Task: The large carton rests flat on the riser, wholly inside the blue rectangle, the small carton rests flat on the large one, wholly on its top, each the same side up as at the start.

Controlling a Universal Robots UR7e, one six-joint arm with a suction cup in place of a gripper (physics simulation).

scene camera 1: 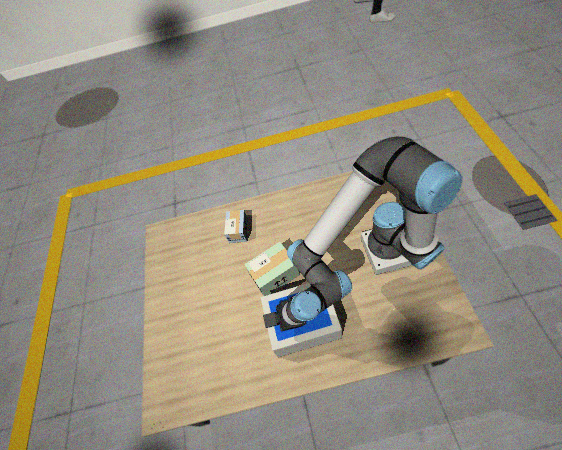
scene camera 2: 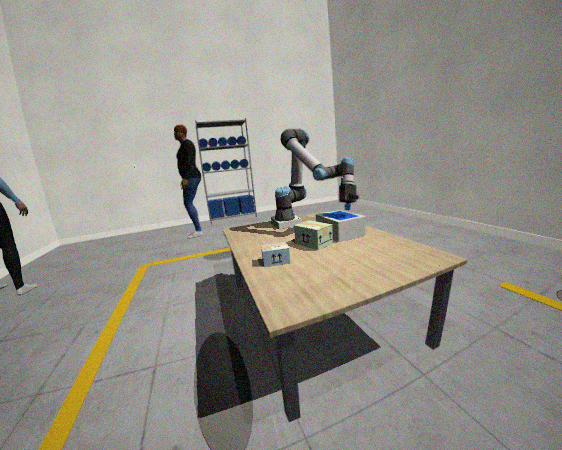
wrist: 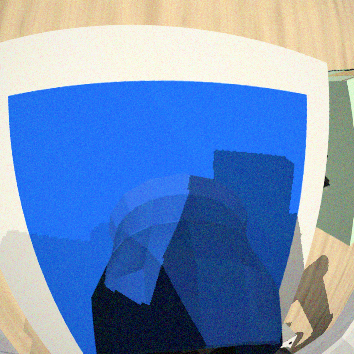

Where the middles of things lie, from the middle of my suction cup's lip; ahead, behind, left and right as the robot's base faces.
Right now my suction cup is 5 cm past the riser [scene camera 1: 325,328], 3 cm to the left of it and 11 cm above it. From my suction cup the other things lie so: large carton [scene camera 1: 272,269] (3 cm ahead, 25 cm to the right, 12 cm below).
